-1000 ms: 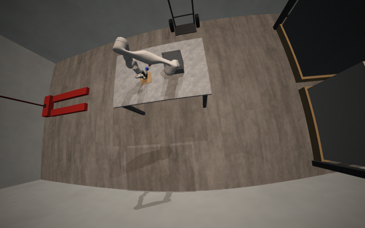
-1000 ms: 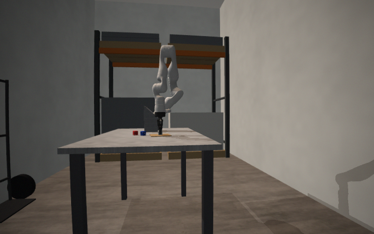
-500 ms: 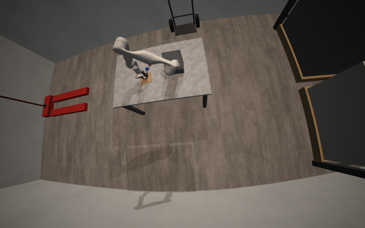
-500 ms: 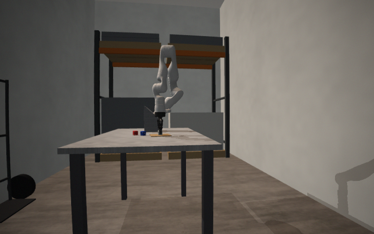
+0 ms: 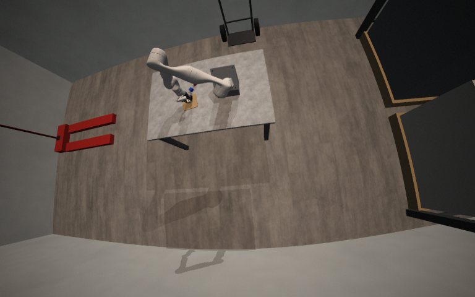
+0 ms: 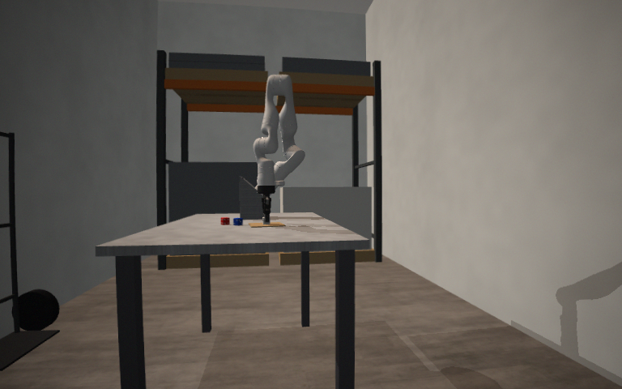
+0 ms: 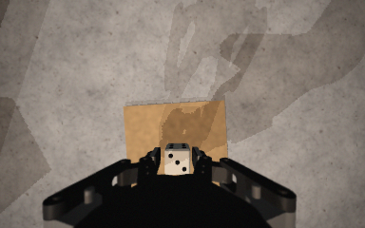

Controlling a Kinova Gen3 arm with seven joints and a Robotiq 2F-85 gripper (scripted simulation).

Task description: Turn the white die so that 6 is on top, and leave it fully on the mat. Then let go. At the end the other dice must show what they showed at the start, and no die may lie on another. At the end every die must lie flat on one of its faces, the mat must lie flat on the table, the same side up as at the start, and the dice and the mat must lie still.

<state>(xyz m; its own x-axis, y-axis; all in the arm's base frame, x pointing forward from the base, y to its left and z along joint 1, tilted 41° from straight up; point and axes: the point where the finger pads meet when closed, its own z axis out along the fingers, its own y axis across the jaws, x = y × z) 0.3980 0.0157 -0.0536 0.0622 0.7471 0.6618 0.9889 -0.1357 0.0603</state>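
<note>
Now: hand 10 mm above the white die. The rest, counted from my hand: tan mat: 30 mm below; red die: 80 mm behind, 170 mm to the right, 10 mm below; blue die: 40 mm behind, 120 mm to the right, 10 mm below.
</note>
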